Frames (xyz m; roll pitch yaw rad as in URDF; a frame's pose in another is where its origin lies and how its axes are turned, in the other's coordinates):
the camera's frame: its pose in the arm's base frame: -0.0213 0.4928 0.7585 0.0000 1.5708 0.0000
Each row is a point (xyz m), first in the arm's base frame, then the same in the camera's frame.
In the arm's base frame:
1: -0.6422 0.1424 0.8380
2: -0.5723 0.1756 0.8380
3: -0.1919 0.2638 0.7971
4: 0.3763 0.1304 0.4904
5: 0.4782 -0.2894 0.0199
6: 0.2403 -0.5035 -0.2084
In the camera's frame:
1: -0.0795 -0.3504 -0.6209
2: -0.0795 -0.3172 -0.5510
3: -0.0386 -0.2290 -0.1706
4: 0.2681 -0.3624 0.3976
5: 0.7386 -0.7822 0.4995
6: 0.9669 -0.9963 0.2616

